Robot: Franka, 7 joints.
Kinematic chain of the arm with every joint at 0, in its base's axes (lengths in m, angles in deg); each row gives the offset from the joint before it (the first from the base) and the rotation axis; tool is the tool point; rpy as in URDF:
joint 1: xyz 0 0 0.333 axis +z
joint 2: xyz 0 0 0 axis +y
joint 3: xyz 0 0 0.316 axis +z
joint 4: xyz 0.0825 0 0 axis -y
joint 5: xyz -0.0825 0 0.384 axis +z
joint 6: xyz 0 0 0 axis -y
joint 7: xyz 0.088 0 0 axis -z
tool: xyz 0 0 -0.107 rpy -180 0 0
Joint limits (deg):
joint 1: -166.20..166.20
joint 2: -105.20..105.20
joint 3: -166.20..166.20
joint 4: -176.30..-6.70
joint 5: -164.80..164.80
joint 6: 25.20..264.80
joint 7: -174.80..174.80
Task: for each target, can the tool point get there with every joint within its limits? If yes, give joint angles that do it. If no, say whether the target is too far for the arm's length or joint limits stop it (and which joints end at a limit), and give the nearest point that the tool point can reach.
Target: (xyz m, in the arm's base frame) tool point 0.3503 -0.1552 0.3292
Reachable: yes | joints 56.15 -59.02 -70.66 -146.52 118.71 192.64 -122.05
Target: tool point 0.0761 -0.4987 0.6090
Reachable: yes | joints 37.93 24.30 -119.67 -114.84 115.78 178.14 31.57
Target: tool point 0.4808 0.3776 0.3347
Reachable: yes | joints -19.96 65.07 65.57 -92.86 48.12 77.32 135.08
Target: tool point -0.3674 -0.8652 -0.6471
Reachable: no: too far | nearest point -0.2408 -0.5670 -0.2437 | short by 0.517 m
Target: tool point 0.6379 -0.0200 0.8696
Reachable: yes | joints -140.01 -46.95 81.15 -49.96 -33.41 139.76 110.17
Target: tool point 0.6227 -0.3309 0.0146
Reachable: yes | joints -5.36 84.80 -22.08 -62.88 79.82 194.37 -66.89
